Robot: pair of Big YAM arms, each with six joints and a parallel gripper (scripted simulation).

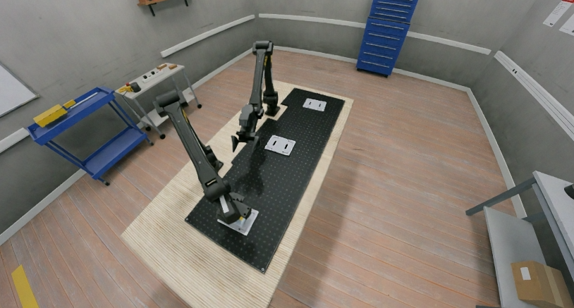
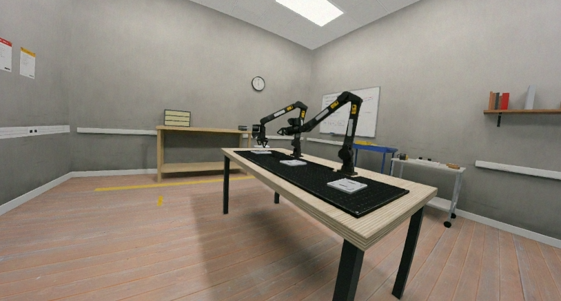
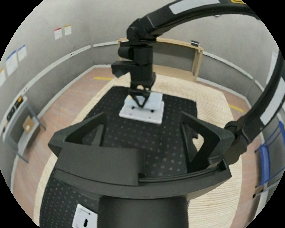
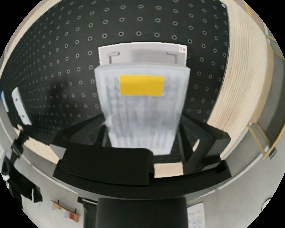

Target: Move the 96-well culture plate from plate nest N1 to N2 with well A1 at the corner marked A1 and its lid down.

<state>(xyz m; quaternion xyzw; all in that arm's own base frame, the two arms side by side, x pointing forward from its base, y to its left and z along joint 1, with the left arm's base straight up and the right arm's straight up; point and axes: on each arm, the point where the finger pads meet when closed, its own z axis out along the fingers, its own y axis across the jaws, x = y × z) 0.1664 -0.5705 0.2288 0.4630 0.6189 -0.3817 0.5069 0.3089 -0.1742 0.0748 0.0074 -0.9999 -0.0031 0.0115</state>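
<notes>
The A1 mark is 9 cm ahead of my right hand, 4 cm to the right of it and 5 cm below it.
</notes>
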